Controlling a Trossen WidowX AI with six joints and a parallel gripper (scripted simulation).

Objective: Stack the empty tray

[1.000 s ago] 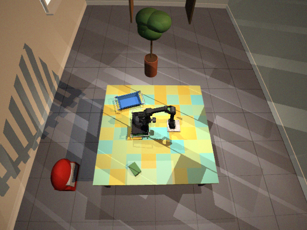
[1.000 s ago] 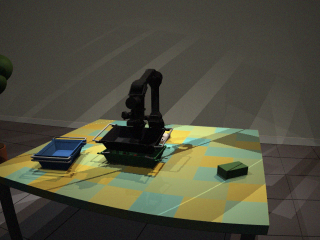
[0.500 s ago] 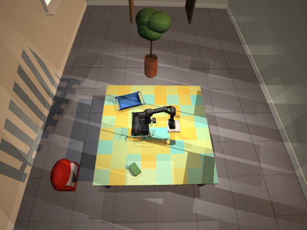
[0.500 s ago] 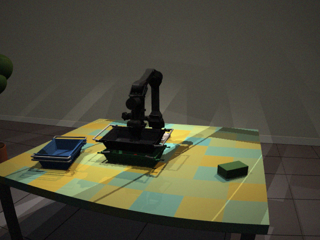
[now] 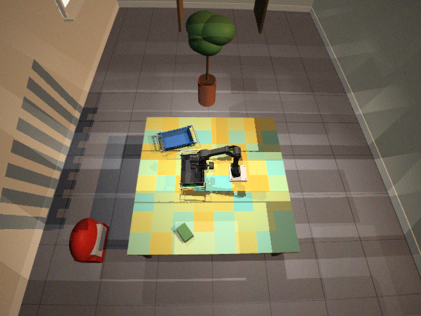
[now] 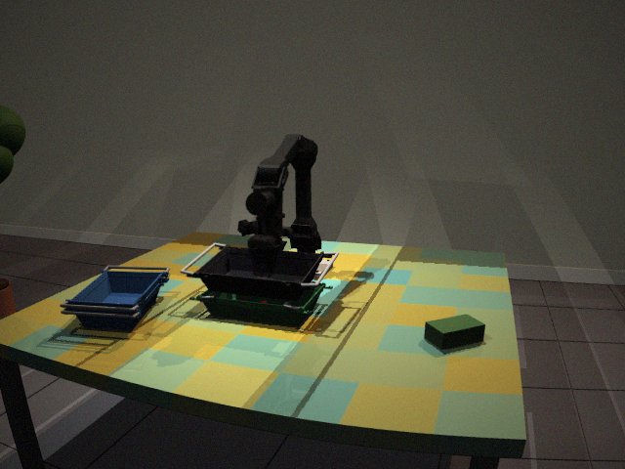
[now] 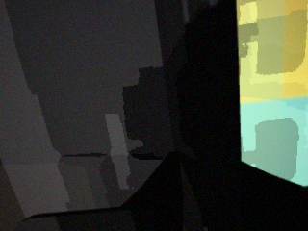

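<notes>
The black tray is 80 mm ahead of my gripper tip, 20 mm above it and 10 mm to the right of it.
</notes>
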